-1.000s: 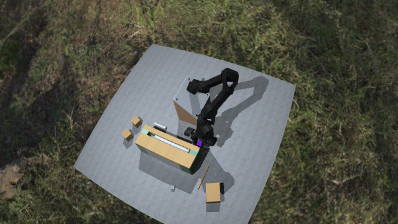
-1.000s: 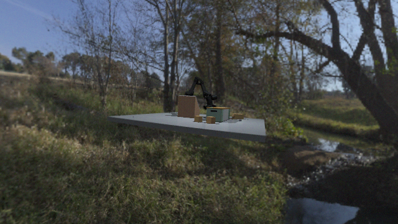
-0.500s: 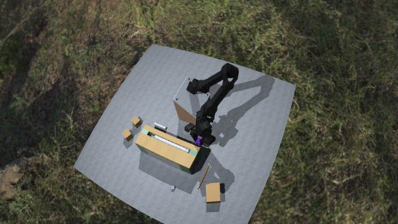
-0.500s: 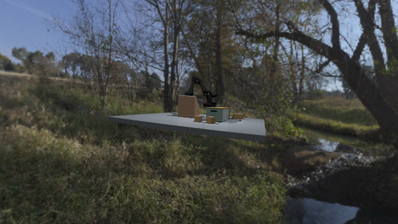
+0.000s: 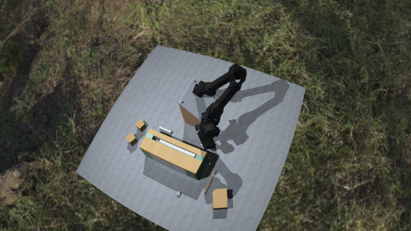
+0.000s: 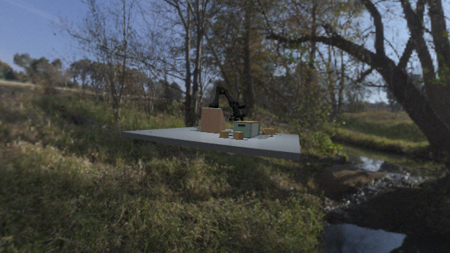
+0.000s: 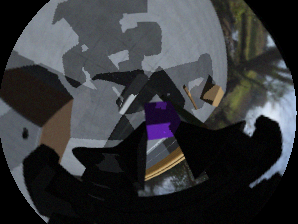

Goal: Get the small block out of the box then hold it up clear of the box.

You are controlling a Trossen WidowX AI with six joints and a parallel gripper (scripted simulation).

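Right now my gripper tip is 10 mm to the right of the purple block, 10 mm below it and 10 mm past it. Round my gripper tip: tan box 270 mm ahead, 190 mm to the left, 50 mm below; then thin wooden stick 180 mm ahead, 90 mm to the left, 80 mm below.
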